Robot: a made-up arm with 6 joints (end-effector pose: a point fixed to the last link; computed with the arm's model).
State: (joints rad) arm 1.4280 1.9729 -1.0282 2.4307 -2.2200 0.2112
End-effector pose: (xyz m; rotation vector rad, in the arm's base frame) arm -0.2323 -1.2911 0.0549 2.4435 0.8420 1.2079
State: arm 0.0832 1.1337 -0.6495 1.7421 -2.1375 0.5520
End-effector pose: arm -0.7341 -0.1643 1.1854 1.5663 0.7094 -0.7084
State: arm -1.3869 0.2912 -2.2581 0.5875 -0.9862 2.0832
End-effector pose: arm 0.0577 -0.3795 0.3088 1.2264 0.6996 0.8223
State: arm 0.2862 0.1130 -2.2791 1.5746 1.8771 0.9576
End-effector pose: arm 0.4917 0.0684 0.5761 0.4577 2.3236 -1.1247
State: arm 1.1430 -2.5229 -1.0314 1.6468 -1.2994 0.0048
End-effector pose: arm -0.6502 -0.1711 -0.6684 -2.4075 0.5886 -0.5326
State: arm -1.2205 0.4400 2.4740 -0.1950 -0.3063 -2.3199
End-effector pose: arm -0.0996 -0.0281 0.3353 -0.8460 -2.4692 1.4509
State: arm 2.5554 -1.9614 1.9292 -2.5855 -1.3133 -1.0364
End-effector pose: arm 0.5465 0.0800 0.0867 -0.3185 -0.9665 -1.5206
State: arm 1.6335 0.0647 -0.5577 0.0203 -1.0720 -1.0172
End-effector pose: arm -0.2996 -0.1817 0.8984 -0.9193 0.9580 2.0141
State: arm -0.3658 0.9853 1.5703 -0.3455 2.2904 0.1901
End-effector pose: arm -0.5440 0.5697 0.6764 -1.5360 2.0122 0.7284
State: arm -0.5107 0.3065 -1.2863 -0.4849 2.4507 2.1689
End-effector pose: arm -0.3793 0.4956 0.0994 1.0613 -1.3100 -0.3265
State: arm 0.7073 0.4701 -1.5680 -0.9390 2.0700 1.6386
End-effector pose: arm -0.6257 -0.3828 0.0933 0.8498 -0.8538 0.8372
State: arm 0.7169 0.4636 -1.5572 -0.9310 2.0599 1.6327
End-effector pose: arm -0.6210 -0.3859 0.0924 0.8553 -0.8551 0.8442
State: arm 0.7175 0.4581 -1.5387 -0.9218 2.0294 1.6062
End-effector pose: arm -0.6180 -0.3841 0.0892 0.8399 -0.8773 0.8497
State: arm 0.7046 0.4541 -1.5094 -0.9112 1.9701 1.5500
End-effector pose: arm -0.6176 -0.3756 0.0837 0.7922 -0.9270 0.8525
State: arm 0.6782 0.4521 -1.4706 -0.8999 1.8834 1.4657
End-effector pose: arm -0.6203 -0.3618 0.0781 0.7079 -0.9969 0.8512
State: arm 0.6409 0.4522 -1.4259 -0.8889 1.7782 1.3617
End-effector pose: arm -0.6265 -0.3455 0.0754 0.5915 -1.0707 0.8457
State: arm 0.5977 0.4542 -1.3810 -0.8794 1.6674 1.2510
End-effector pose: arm -0.6362 -0.3295 0.0775 0.4561 -1.1318 0.8370
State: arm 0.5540 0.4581 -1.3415 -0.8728 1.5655 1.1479
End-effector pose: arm -0.6489 -0.3150 0.0841 0.3215 -1.1711 0.8268
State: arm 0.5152 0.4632 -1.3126 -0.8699 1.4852 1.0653
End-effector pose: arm -0.6624 -0.3026 0.0926 0.2077 -1.1897 0.8171
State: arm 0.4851 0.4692 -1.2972 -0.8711 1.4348 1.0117
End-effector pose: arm -0.6738 -0.2926 0.0998 0.1286 -1.1955 0.8088
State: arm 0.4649 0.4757 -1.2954 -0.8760 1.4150 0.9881
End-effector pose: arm -0.6812 -0.2855 0.1035 0.0865 -1.1964 0.8023
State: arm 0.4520 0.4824 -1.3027 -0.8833 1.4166 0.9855
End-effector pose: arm -0.6854 -0.2807 0.1041 0.0710 -1.1964 0.7970
